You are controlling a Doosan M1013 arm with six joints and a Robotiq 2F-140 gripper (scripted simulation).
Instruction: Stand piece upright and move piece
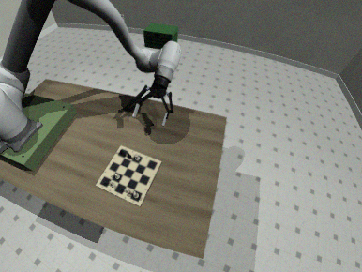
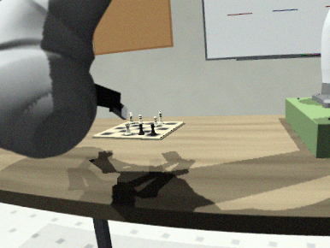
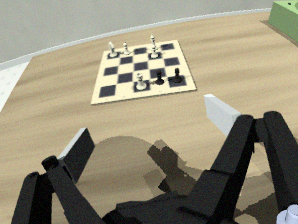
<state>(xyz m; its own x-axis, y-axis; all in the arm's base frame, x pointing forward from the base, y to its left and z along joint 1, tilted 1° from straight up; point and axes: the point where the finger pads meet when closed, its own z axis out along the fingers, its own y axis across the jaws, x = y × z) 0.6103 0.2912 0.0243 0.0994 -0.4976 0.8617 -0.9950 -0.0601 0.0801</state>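
Right now the small chessboard is 1 cm ahead of my hand, 25 cm to the right of it and 9 cm below it.
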